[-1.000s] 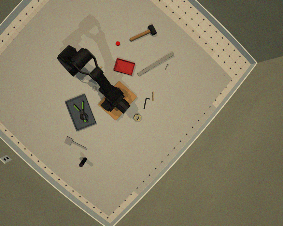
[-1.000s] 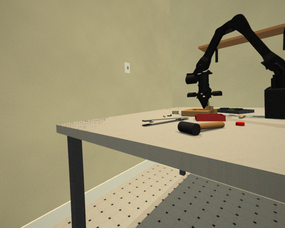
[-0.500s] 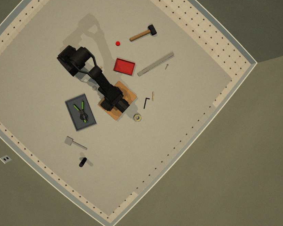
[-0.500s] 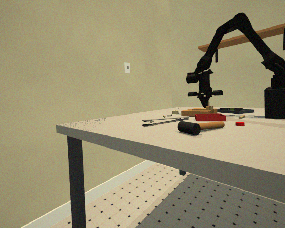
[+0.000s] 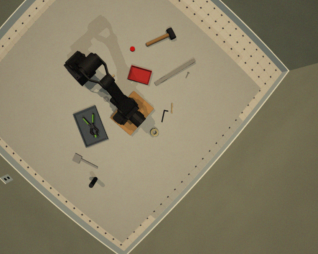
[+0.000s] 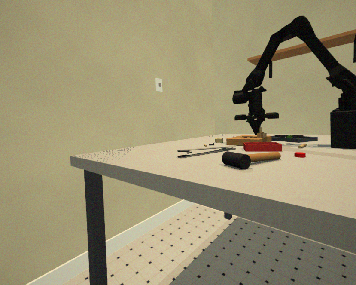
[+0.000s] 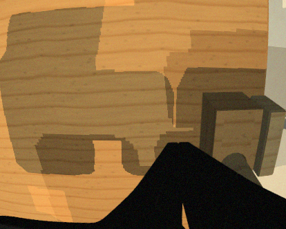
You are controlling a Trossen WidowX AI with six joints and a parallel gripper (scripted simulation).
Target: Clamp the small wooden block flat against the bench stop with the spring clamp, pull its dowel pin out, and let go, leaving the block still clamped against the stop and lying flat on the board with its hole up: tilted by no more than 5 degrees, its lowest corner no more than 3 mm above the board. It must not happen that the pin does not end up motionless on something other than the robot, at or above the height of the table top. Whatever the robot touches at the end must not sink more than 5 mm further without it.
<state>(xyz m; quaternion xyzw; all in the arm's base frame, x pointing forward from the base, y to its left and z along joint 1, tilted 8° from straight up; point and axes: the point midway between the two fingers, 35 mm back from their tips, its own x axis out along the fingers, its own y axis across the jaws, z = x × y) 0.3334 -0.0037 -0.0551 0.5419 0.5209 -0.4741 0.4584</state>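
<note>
The dowel pin lies 30 mm below my hand and 20 mm behind it. Also, from my hand: small wooden block (40 mm below, 20 mm behind); then wooden board (60 mm below, 30 mm ahead, 10 mm to the right); then bench stop (40 mm below, 40 mm behind).
</note>
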